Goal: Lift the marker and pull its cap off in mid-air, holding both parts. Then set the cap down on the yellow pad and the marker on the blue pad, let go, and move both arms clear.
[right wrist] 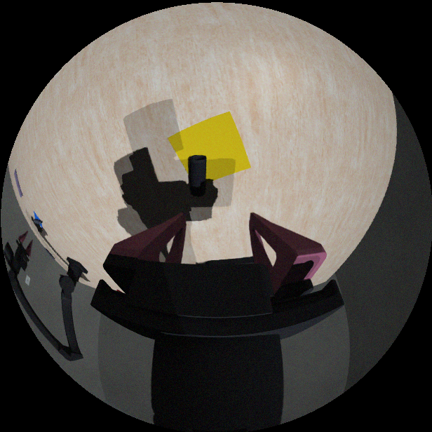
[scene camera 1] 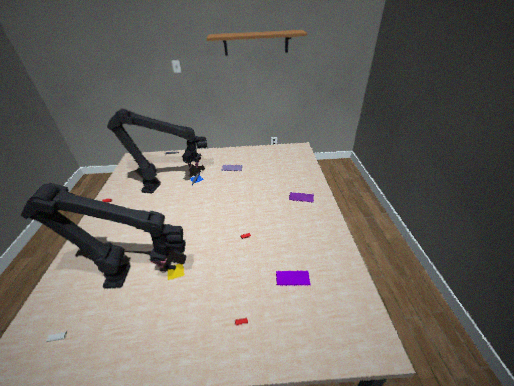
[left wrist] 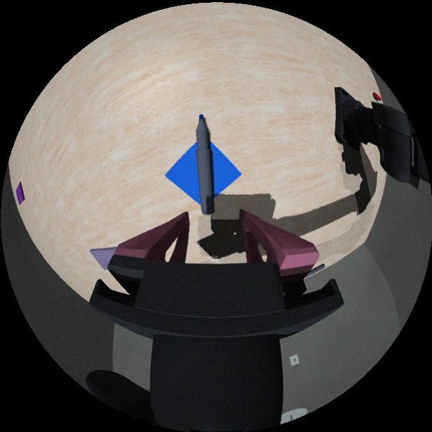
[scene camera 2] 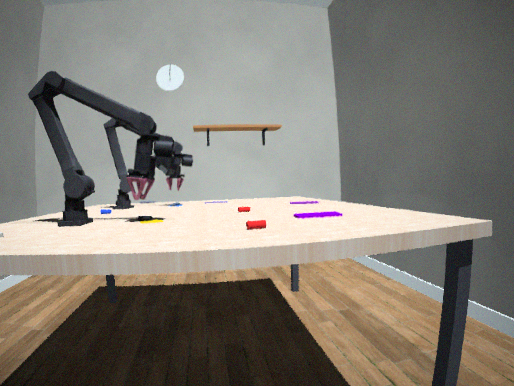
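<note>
The grey marker with a blue tip lies uncapped across the blue pad, both ends reaching past its edges. My left gripper is open and empty above the marker's blunt end. The dark cap lies on its side at a near corner of the yellow pad, partly over it; shadow hides the exact overlap. My right gripper is open and empty, raised above the table near the cap, which lies apart from the fingers.
Purple pads and a lavender pad lie on the table. Red cylinders lie in the middle and front. A pale block lies at the front left. A blue cylinder lies between the arm bases.
</note>
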